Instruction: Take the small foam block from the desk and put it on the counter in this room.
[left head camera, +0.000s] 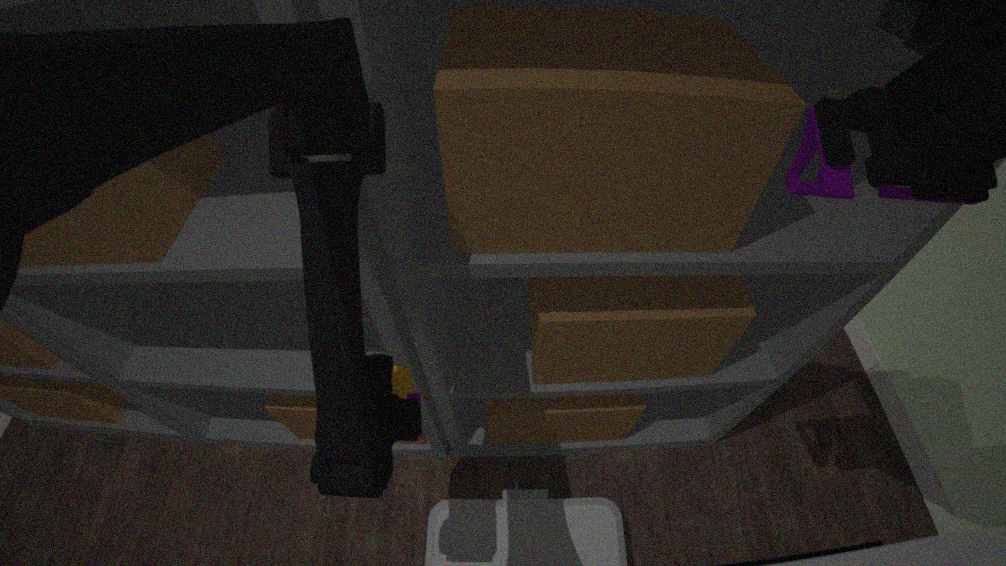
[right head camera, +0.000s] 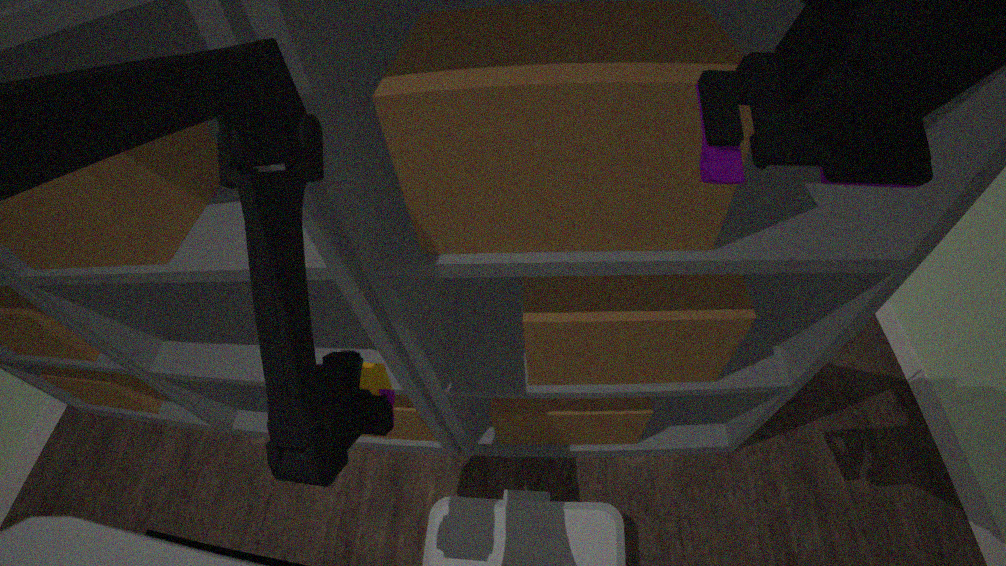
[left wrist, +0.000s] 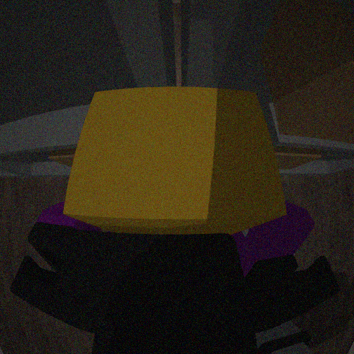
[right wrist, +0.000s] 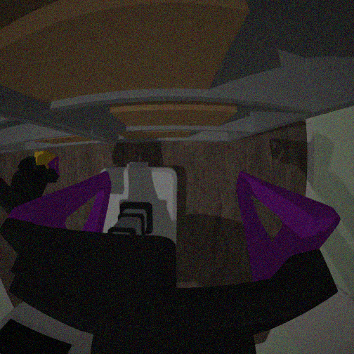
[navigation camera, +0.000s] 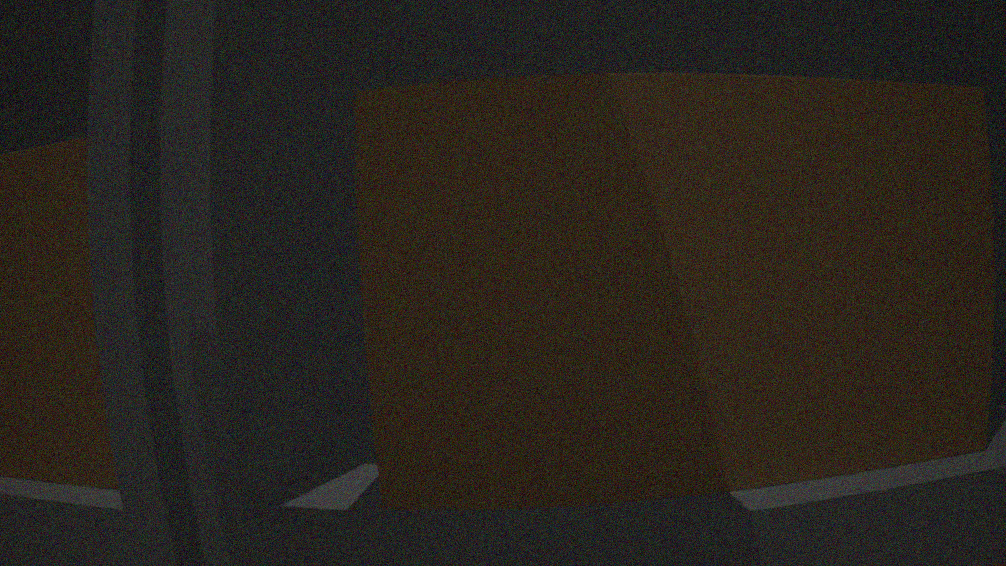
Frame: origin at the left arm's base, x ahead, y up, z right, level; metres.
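Where they show: left gripper, fingertip midpoint: (left head camera: 396, 397); right gripper, fingertip midpoint: (left head camera: 835, 187) (right head camera: 763, 174).
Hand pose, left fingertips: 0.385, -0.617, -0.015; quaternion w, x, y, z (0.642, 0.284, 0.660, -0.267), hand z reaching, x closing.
Observation:
Things, the pixels of their top centre, and the offset from my left fingertips, as dx, dy, dz. "spot": a spot on its surface instead. Level surfaces: height alone.
- small foam block at its top centre: (left head camera: 385, 381) (right head camera: 359, 377) -0.011, +0.086, +0.001
- grey shelf unit at a spot on its surface: (right head camera: 675, 264) spot: +0.133, +0.190, +0.490
- brown wood floor at its surface level: dy -0.793
The small foam block (left head camera: 402, 380) (right head camera: 374, 377) (left wrist: 145, 155) (right wrist: 44, 158) is yellow and sits between the purple fingers of my left gripper. My left gripper (left wrist: 175, 222) is shut on it and holds it in the air in front of the shelves; its lower part is hidden by the gripper body in the left wrist view. My right gripper (right wrist: 173, 178) (left head camera: 865, 190) (right head camera: 782, 175) is open and empty, at the upper right of both head views. The desk and the counter cannot be made out in these views.
A grey shelf unit (left head camera: 675, 268) (right head camera: 675, 264) with several brown boxes (left head camera: 605, 161) (right head camera: 562, 161) (navigation camera: 534, 295) stands close in front. A pale green wall (left head camera: 970, 281) (right wrist: 330, 165) is at the right. The robot's light base (left head camera: 597, 527) (right head camera: 597, 527) shows at the bottom, over a brown wood floor (left head camera: 232, 506).

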